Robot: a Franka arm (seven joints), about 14 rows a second.
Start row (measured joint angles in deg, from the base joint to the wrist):
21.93, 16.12, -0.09, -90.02, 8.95, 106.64, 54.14
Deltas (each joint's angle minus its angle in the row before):
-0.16, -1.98, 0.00, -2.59, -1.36, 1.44, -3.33
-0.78, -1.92, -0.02, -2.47, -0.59, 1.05, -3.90
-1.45, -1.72, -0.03, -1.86, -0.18, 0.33, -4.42
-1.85, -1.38, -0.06, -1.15, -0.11, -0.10, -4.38
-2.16, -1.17, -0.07, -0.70, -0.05, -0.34, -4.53
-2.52, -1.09, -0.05, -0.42, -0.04, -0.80, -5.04
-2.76, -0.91, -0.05, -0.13, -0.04, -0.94, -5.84
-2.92, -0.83, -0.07, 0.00, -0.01, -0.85, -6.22
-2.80, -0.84, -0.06, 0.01, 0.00, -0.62, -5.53
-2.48, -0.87, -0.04, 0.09, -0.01, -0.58, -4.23
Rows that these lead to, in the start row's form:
21.77, 14.14, -0.09, -92.61, 7.59, 108.08, 50.81
20.99, 12.22, -0.11, -95.08, 7.00, 109.13, 46.91
19.54, 10.50, -0.14, -96.94, 6.82, 109.46, 42.49
17.69, 9.12, -0.20, -98.09, 6.71, 109.36, 38.11
15.53, 7.95, -0.27, -98.79, 6.66, 109.02, 33.58
13.01, 6.86, -0.32, -99.21, 6.62, 108.22, 28.54
10.25, 5.95, -0.37, -99.34, 6.58, 107.28, 22.70
7.33, 5.12, -0.44, -99.34, 6.57, 106.43, 16.48
4.53, 4.28, -0.50, -99.33, 6.57, 105.81, 10.95
2.05, 3.41, -0.54, -99.24, 6.56, 105.23, 6.72

